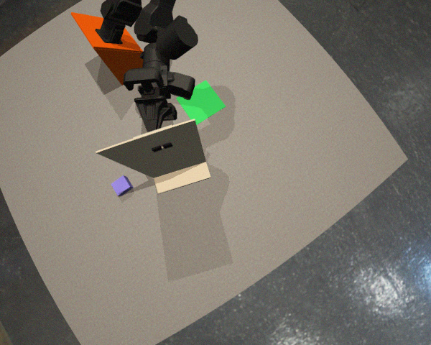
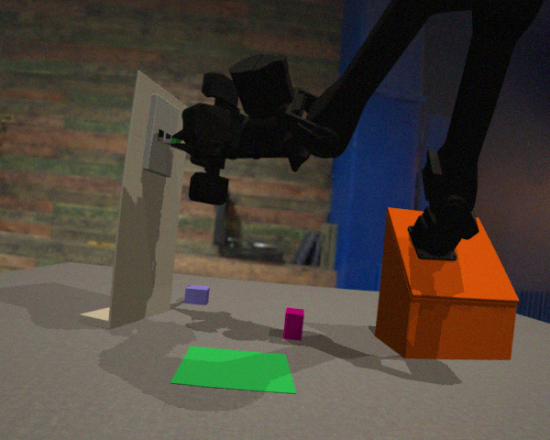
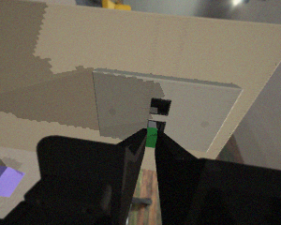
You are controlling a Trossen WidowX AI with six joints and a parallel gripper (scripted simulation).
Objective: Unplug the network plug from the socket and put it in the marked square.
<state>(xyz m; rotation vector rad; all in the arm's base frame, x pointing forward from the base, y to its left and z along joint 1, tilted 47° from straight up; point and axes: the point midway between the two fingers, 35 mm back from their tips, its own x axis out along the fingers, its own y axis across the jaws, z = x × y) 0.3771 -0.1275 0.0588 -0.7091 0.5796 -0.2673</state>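
My gripper tip is 12 cm past the green marked square, 18 cm to the right of it and 28 cm above it. The rest, counted from my gripper tip: upright panel 3 cm ahead, 11 cm below; then green network plug 1 cm ahead.
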